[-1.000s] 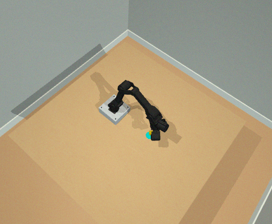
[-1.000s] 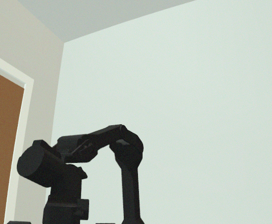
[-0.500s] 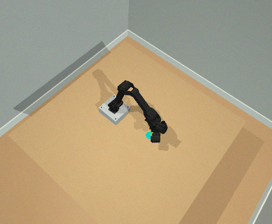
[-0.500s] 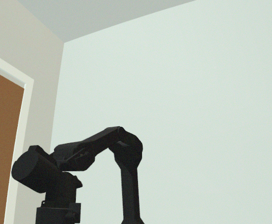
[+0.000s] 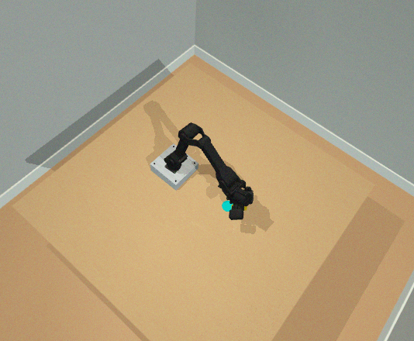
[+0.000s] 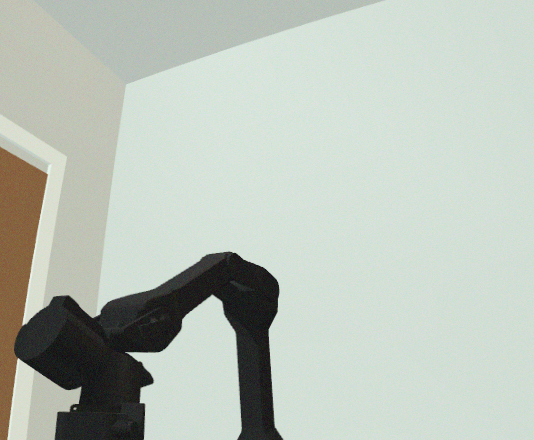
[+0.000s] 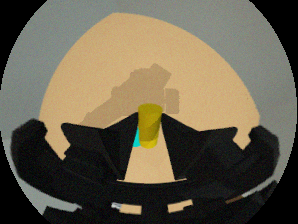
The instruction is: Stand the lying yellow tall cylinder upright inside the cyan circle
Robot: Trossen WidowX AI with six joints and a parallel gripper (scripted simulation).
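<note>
My gripper tip is now 8 cm past the cyan circle, 1 cm to the right of it and 10 cm above it. The rest, counted from my gripper tip: yellow tall cylinder: 2 cm behind, 1 cm to the right, 1 cm below.
</note>
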